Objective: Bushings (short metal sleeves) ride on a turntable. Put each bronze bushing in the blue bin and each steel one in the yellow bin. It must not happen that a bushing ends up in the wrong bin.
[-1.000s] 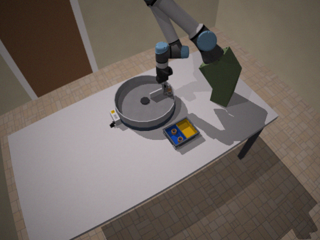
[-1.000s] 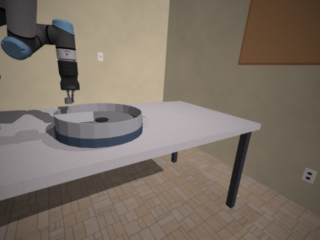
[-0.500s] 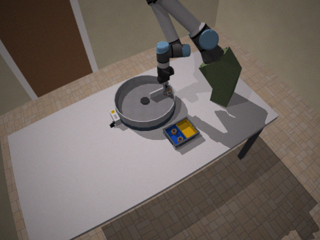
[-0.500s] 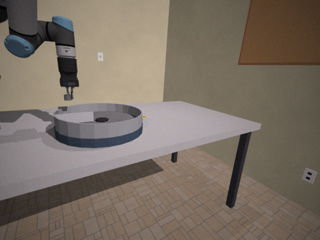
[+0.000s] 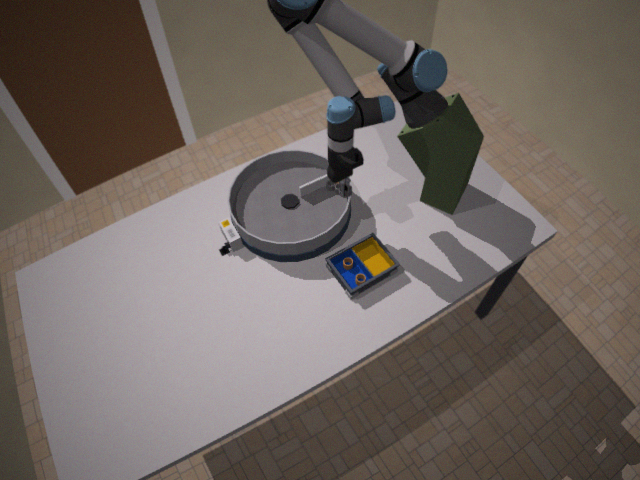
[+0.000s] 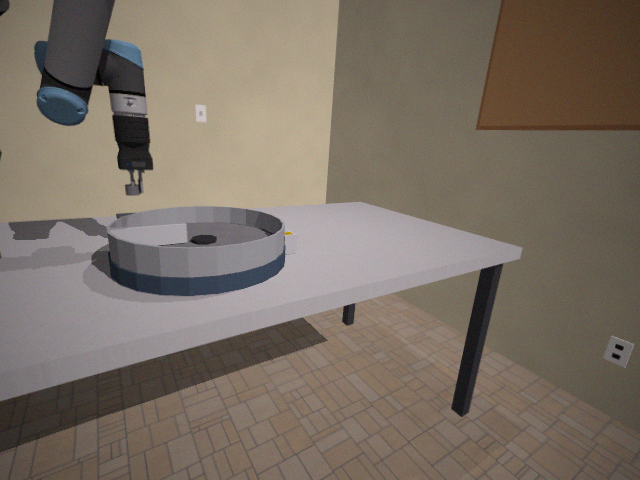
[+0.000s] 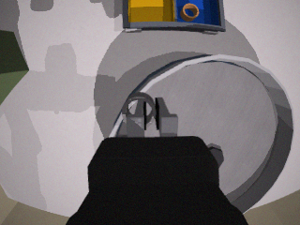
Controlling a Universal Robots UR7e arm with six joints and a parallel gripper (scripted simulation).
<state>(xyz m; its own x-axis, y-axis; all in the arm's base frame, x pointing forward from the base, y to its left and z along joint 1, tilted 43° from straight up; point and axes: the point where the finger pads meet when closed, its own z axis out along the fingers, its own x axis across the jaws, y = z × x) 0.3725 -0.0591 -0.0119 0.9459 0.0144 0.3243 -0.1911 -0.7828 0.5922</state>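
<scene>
The blue bin lies 9 cm ahead of my hand, 18 cm to the left of it and 15 cm below it. From my hand the other things lie so: grey turntable (10 cm ahead, 17 cm to the right, 13 cm below).
</scene>
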